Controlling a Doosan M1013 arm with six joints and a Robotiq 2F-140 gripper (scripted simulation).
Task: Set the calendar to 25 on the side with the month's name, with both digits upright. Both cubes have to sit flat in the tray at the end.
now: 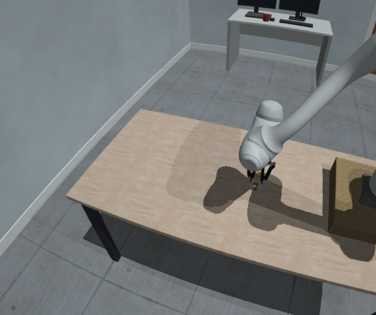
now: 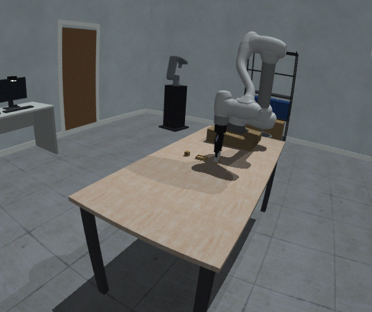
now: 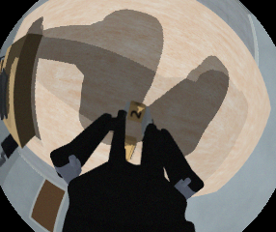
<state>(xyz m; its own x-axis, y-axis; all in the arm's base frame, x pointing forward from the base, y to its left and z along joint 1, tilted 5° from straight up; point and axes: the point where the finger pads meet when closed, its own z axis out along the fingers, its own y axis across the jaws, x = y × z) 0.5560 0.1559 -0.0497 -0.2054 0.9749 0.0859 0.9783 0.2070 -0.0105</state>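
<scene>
The wooden calendar tray is 10 cm to the right of my hand, 3 cm below it and 2 cm ahead of it.
</scene>
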